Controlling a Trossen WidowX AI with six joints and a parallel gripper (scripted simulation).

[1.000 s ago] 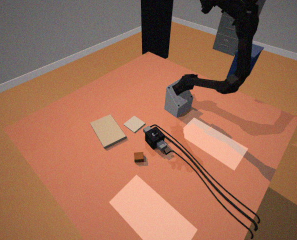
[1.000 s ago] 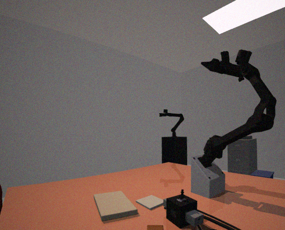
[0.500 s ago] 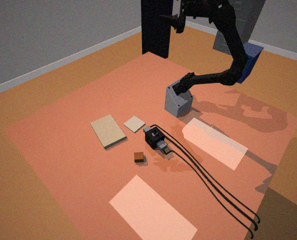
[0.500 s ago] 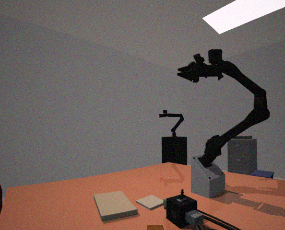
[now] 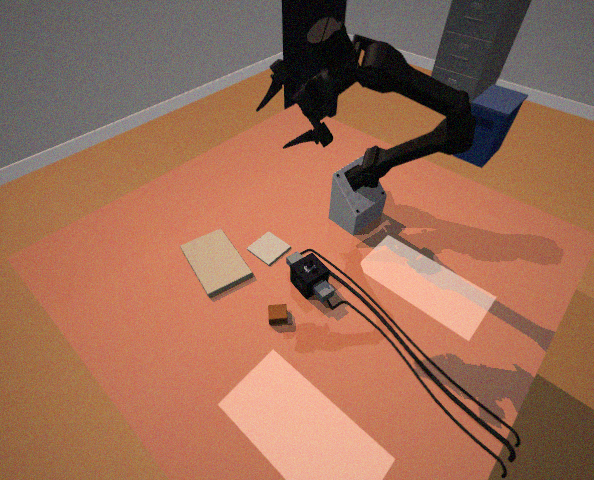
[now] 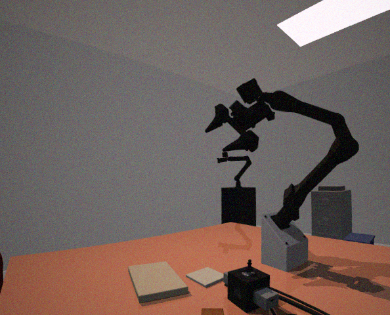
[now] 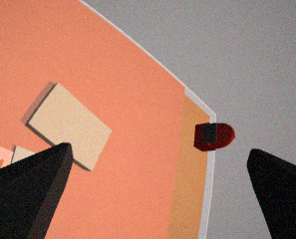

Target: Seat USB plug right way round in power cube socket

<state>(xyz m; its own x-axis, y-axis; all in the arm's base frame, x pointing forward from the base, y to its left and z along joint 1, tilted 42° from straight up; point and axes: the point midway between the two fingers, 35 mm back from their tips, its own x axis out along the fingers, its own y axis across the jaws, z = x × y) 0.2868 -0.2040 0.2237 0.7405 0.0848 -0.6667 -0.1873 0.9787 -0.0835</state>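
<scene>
Now: gripper tip 340 mm above the USB plug, 130 mm to the right of it and 10 mm past it. Round my gripper tip: pale pad: 430 mm below, 50 mm to the right, 10 mm behind; then USB socket: 370 mm below, 130 mm to the left, 10 mm behind; then brown block: 420 mm below, 150 mm to the left, 130 mm ahead.
</scene>
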